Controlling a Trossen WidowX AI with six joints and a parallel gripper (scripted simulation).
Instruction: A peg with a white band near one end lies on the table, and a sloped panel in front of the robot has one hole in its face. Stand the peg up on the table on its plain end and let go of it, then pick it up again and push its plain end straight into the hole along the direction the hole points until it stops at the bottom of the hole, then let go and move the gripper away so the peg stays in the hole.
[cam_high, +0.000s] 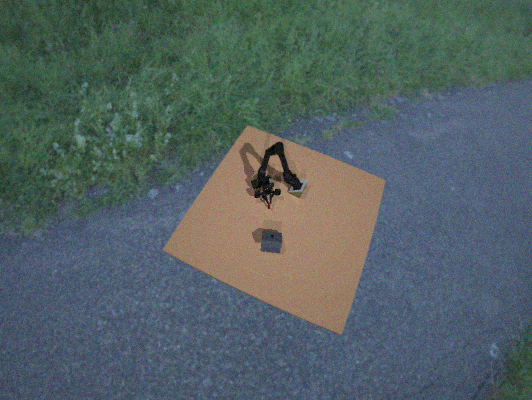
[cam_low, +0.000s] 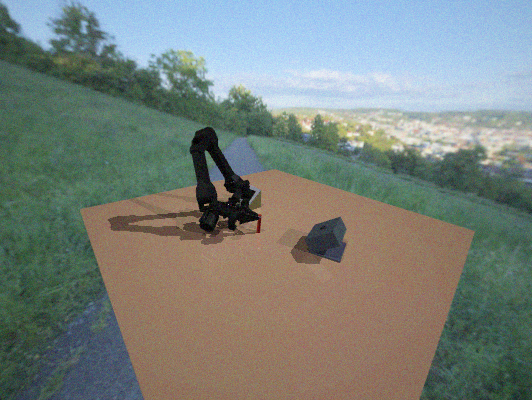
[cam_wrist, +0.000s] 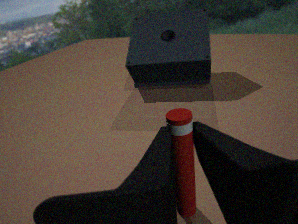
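Now: gripper tip 1 cm above the red peg. Round my gripper tip: dark sloped panel: 24 cm ahead, 11 cm to the left, 1 cm below.
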